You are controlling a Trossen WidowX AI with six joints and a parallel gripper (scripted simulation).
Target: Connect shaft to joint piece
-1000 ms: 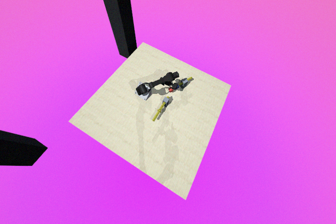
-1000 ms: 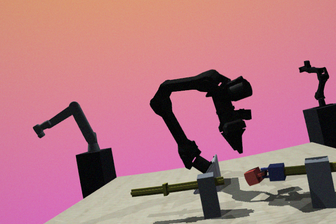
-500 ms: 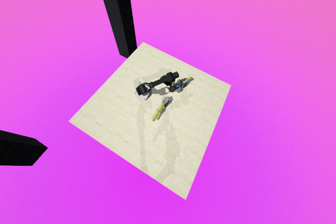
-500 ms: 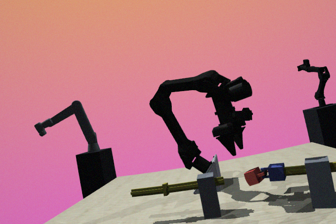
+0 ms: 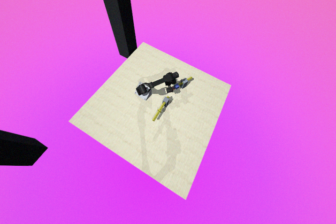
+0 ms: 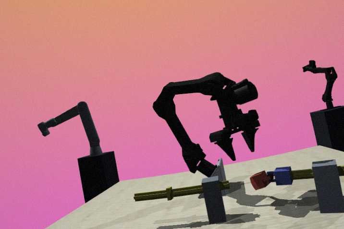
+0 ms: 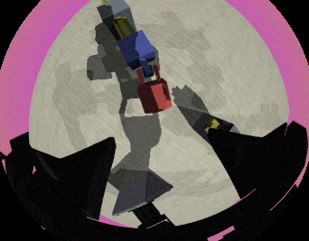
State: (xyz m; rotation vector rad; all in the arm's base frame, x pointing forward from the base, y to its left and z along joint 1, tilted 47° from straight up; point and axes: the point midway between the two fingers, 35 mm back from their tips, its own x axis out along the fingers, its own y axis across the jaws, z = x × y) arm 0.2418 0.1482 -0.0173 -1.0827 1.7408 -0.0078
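My gripper tip is now 3 cm short of the red square joint piece, 3 cm to the right of it and 8 cm above it.
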